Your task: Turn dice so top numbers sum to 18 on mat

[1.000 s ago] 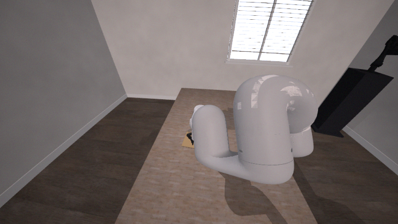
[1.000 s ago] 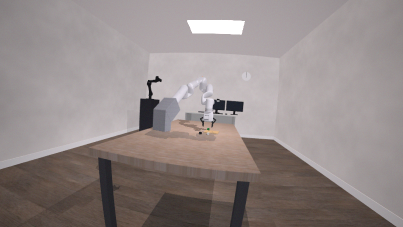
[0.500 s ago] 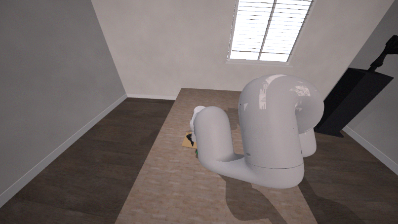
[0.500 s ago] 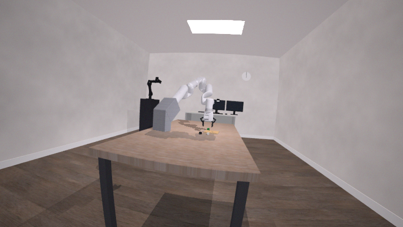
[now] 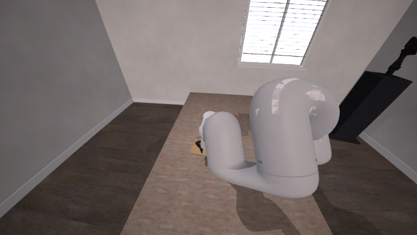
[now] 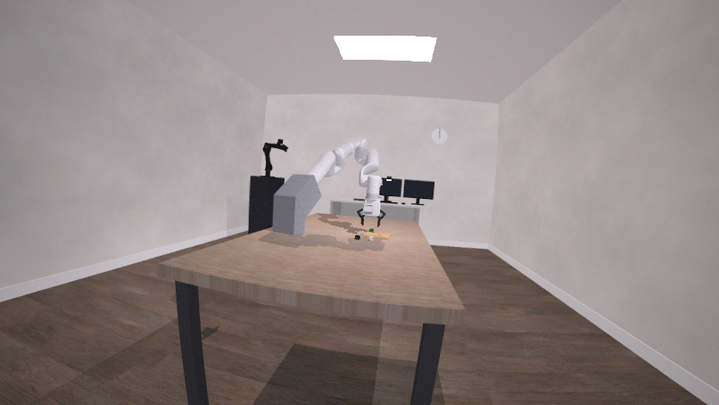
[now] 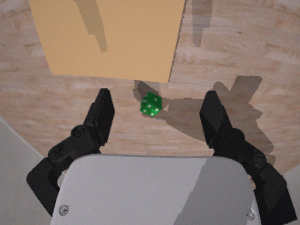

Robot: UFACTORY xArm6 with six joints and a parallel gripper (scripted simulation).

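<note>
My hand is 40 mm to the right of the green die and 40 mm above it. The rest, counted from my hand: black die: 220 mm to the right, 40 mm below, 10 mm ahead; mat: 70 mm ahead, 60 mm to the right, 50 mm below; white die: 210 mm to the right, 80 mm ahead, 40 mm below.
</note>
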